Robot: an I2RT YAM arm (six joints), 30 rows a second.
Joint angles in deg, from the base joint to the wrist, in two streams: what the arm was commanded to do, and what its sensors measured. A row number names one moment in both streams.
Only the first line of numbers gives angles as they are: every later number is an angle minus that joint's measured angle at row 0.
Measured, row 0:
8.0, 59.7, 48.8, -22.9, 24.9, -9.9
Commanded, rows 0 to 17:
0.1, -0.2, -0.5, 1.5, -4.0, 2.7
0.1, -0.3, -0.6, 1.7, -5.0, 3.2
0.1, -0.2, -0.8, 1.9, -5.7, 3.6
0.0, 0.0, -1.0, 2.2, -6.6, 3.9
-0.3, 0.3, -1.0, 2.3, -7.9, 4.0
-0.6, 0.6, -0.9, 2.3, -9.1, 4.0
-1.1, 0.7, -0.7, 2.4, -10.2, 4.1
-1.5, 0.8, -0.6, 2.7, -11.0, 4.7
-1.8, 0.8, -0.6, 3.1, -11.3, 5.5
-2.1, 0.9, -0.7, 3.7, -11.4, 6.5
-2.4, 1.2, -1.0, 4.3, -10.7, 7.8
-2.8, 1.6, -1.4, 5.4, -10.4, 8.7
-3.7, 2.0, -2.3, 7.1, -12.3, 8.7
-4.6, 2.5, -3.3, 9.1, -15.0, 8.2
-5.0, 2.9, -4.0, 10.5, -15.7, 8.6
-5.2, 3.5, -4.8, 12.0, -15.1, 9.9
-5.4, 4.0, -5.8, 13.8, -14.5, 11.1
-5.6, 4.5, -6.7, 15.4, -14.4, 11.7
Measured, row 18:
-5.1, 3.1, -4.4, 9.3, -12.6, 8.1
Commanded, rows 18 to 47:
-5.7, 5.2, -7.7, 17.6, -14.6, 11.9
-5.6, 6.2, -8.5, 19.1, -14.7, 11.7
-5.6, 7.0, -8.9, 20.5, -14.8, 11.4
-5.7, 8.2, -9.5, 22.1, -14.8, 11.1
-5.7, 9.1, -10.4, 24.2, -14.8, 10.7
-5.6, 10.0, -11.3, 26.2, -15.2, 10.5
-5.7, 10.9, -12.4, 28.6, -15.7, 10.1
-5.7, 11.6, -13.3, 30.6, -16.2, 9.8
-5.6, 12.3, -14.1, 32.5, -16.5, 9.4
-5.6, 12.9, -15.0, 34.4, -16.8, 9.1
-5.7, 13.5, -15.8, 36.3, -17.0, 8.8
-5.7, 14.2, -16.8, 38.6, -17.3, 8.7
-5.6, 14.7, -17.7, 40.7, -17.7, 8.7
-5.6, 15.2, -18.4, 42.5, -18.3, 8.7
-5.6, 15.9, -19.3, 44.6, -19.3, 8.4
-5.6, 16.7, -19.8, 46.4, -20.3, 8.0
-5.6, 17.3, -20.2, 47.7, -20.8, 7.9
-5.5, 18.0, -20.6, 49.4, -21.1, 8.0
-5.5, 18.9, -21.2, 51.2, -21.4, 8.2
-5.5, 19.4, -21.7, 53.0, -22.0, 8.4
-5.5, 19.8, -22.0, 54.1, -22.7, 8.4
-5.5, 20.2, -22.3, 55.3, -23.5, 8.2
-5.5, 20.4, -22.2, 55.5, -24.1, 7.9
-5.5, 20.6, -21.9, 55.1, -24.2, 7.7
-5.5, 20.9, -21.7, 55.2, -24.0, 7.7
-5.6, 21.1, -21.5, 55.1, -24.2, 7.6
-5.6, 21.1, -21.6, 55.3, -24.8, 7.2
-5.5, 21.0, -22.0, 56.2, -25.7, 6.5
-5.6, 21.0, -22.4, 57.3, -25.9, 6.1
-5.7, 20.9, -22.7, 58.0, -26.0, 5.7
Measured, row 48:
-5.5, 20.6, -21.8, 53.5, -24.0, 7.3
